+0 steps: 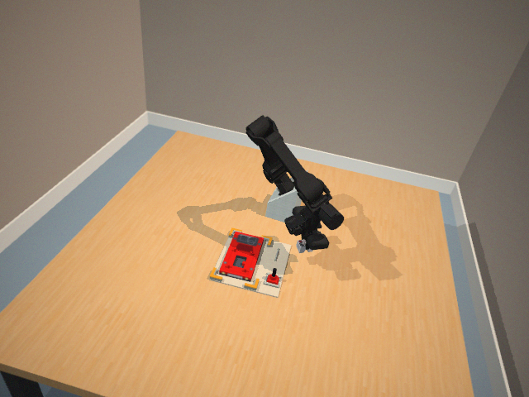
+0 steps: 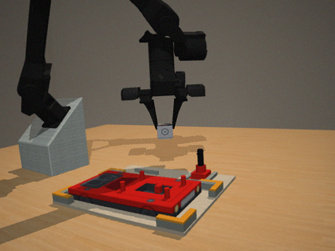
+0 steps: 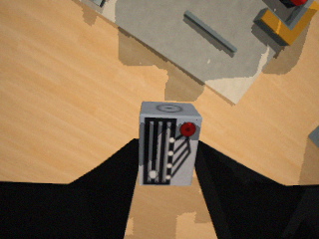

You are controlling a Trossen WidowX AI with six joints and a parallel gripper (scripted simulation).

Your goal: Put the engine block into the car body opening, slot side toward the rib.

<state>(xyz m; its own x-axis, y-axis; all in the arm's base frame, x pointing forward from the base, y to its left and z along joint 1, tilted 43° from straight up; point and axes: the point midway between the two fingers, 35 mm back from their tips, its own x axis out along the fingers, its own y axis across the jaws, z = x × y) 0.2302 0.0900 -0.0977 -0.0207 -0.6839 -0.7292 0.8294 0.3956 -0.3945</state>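
Right now the pale base plate is 80 mm ahead of my gripper tip, 170 mm to the right of it and 70 mm below it. From my gripper tip the other things lie so: grey engine block 10 mm below.
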